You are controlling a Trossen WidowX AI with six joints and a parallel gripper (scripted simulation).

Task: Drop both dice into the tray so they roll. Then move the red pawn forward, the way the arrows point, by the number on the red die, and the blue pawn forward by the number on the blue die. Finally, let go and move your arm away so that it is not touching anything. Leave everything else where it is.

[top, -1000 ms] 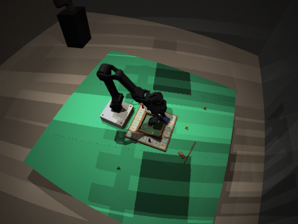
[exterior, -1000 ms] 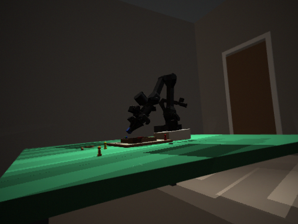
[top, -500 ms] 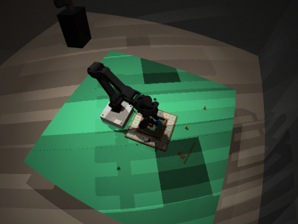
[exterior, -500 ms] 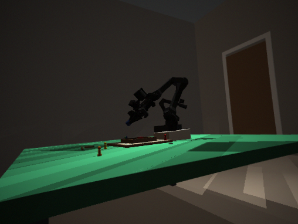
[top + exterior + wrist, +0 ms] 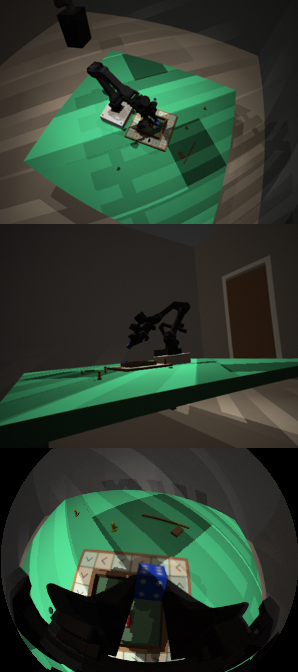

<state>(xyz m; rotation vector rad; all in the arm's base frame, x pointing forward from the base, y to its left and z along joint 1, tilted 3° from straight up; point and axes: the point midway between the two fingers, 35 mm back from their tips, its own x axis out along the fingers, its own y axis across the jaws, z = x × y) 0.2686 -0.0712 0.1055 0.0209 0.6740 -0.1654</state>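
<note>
Now: gripper tip 130 mm past the red pawn, 160 mm to the right of it and 100 mm above it. Round my gripper tip: yellow pawn 200 mm ahead, 80 mm to the left, 110 mm below; then tray 30 mm behind, 40 mm to the left, 120 mm below; then blue pawn 20 mm behind, 80 mm to the right, 100 mm below.
</note>
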